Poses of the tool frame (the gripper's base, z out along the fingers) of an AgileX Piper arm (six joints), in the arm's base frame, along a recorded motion.
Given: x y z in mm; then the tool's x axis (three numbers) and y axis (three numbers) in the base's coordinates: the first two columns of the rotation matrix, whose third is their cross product.
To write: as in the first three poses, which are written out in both.
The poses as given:
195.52 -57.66 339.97 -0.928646 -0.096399 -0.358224 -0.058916 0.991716 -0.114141
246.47 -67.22 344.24 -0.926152 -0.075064 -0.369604 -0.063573 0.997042 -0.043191
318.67 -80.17 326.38 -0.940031 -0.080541 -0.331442 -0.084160 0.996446 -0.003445
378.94 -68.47 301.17 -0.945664 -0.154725 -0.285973 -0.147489 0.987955 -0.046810
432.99 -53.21 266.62 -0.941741 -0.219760 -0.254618 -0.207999 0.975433 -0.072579
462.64 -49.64 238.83 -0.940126 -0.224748 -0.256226 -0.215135 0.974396 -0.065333
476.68 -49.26 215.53 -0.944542 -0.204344 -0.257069 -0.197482 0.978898 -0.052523
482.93 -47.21 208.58 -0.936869 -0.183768 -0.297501 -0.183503 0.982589 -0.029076
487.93 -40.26 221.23 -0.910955 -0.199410 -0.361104 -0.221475 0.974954 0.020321
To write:
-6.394 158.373 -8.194 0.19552 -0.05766 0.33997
-5.691 158.104 -2.451 0.24647 -0.06722 0.34424
-6.813 160.506 0.877 0.31867 -0.08017 0.32638
-12.639 162.713 -2.045 0.37894 -0.06847 0.30117
-18.055 163.831 -3.713 0.43299 -0.05321 0.26662
-18.568 163.734 -3.024 0.46264 -0.04964 0.23883
-16.945 163.975 -2.166 0.47668 -0.04926 0.21553
-15.348 161.881 -0.072 0.48293 -0.04721 0.20858
-17.423 158.058 4.918 0.48793 -0.04026 0.22123

